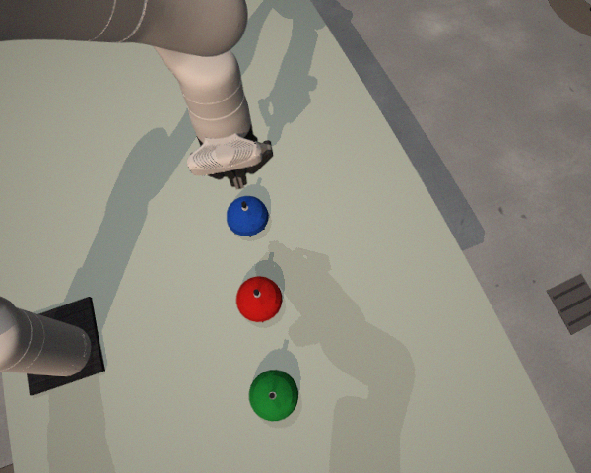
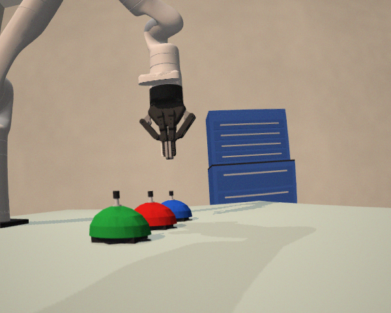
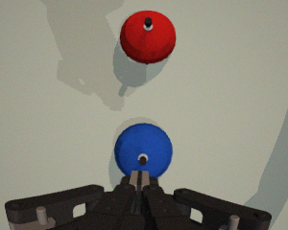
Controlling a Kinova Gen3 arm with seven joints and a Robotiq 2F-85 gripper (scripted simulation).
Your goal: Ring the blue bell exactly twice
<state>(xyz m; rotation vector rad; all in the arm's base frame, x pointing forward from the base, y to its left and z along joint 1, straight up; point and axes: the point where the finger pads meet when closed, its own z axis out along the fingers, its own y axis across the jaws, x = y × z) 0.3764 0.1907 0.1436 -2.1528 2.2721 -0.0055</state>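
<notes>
Now: hand 11 cm above the blue bell. From my hand the other things lie so: red bell (17 cm to the right, 11 cm below, 1 cm behind); then green bell (34 cm to the right, 11 cm below, 2 cm behind).
</notes>
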